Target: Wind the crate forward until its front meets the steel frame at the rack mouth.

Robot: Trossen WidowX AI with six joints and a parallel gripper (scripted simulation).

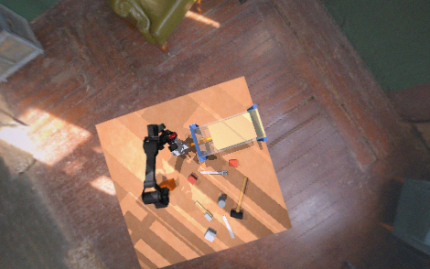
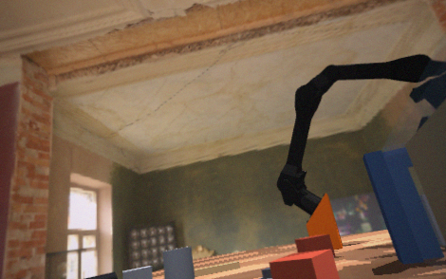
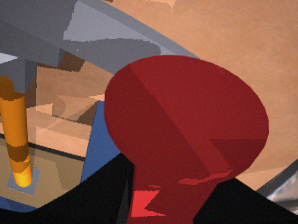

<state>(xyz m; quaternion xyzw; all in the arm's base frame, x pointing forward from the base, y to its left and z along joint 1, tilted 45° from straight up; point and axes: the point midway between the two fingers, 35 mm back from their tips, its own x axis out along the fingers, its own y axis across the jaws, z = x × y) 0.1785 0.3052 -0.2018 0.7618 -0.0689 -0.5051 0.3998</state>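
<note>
The winch handle is 20 mm behind my gripper tip, 40 mm to the right of it and 30 mm below it. Round my gripper tip: grey hand winch (50 mm behind, 110 mm to the right, 100 mm below); then red knob (20 mm behind, 10 mm to the right); then clear-panelled guard cubby (370 mm ahead, 80 mm to the right, 20 mm below).
</note>
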